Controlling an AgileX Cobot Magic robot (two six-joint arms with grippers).
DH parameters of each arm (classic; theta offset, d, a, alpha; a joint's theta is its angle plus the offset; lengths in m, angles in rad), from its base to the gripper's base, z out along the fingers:
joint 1: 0 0.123 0 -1.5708
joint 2: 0.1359 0 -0.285 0
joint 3: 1.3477 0 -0.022 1.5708
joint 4: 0 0.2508 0 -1.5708
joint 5: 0 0 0.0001 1.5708
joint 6: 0 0.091 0 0
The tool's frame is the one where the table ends.
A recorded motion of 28 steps. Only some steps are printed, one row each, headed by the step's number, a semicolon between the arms.
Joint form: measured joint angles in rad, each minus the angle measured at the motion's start. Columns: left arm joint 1, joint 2, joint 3, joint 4, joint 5, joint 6; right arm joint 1, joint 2, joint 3, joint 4, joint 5, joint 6.
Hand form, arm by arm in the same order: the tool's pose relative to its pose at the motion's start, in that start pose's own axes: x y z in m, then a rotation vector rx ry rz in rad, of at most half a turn. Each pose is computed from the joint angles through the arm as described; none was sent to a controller.
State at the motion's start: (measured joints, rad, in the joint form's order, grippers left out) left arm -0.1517 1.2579 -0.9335 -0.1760 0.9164 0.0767; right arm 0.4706 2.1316 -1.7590 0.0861 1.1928 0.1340
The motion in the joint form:
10: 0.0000 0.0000 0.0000 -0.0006 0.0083 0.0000; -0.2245 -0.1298 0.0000 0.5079 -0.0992 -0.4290
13: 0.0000 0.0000 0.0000 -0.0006 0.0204 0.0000; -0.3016 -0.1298 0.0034 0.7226 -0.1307 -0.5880
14: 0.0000 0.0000 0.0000 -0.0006 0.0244 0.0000; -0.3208 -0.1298 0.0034 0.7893 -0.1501 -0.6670
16: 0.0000 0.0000 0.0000 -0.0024 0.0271 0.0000; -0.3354 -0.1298 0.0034 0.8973 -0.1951 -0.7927
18: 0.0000 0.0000 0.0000 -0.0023 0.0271 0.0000; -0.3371 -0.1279 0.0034 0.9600 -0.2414 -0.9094
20: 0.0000 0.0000 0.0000 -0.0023 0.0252 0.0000; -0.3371 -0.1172 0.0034 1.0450 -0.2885 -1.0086
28: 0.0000 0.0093 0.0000 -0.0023 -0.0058 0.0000; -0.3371 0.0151 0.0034 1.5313 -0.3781 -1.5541
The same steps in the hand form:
10: 0.0007 -0.0001 0.0000 0.0011 0.0082 -0.0004; -0.0117 -0.0528 -0.0765 -0.4090 -0.3260 -0.0378
13: 0.0018 -0.0002 0.0000 0.0020 0.0203 -0.0004; -0.0185 -0.0739 -0.0886 -0.5426 -0.4578 -0.0296
14: 0.0022 -0.0002 0.0000 0.0023 0.0243 -0.0004; -0.0213 -0.0795 -0.0931 -0.5682 -0.5211 -0.0541
16: 0.0024 -0.0004 0.0000 0.0040 0.0269 -0.0014; -0.0269 -0.0829 -0.1004 -0.5985 -0.6327 -0.0956
18: 0.0024 -0.0004 0.0000 0.0039 0.0269 -0.0014; -0.0318 -0.0837 -0.1039 -0.5860 -0.7230 -0.1522
20: 0.0023 -0.0003 0.0000 0.0038 0.0250 -0.0014; -0.0383 -0.0841 -0.1046 -0.5904 -0.8069 -0.1729
28: -0.0010 0.0002 0.0026 0.0011 0.0033 -0.0027; -0.0708 -0.0919 -0.0708 -0.6285 -1.1151 -0.2326

